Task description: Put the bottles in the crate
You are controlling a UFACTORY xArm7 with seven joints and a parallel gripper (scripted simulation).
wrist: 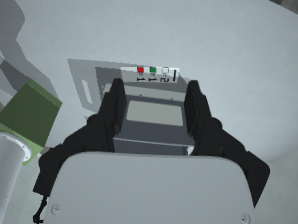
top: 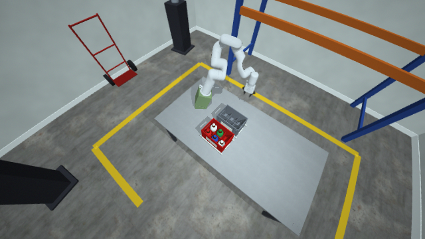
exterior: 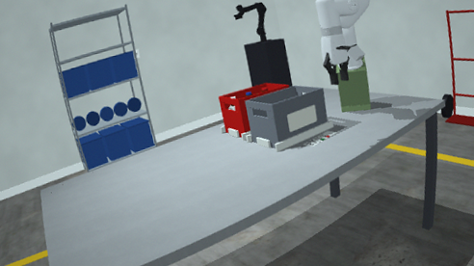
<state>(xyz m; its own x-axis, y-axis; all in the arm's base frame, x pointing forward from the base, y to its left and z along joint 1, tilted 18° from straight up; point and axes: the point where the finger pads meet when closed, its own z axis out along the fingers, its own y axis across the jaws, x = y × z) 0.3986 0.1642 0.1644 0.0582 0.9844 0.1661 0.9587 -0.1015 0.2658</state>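
Now: the white-label bottle 590 mm to the right of my hand, 160 mm below it and 10 mm behind it. The rest, counted from my hand: grey crate (300 mm to the right, 170 mm below, 30 mm behind); then green-labelled bottle (490 mm to the right, 160 mm below, 70 mm behind); then pick list (250 mm below, 140 mm to the right, 30 mm behind).
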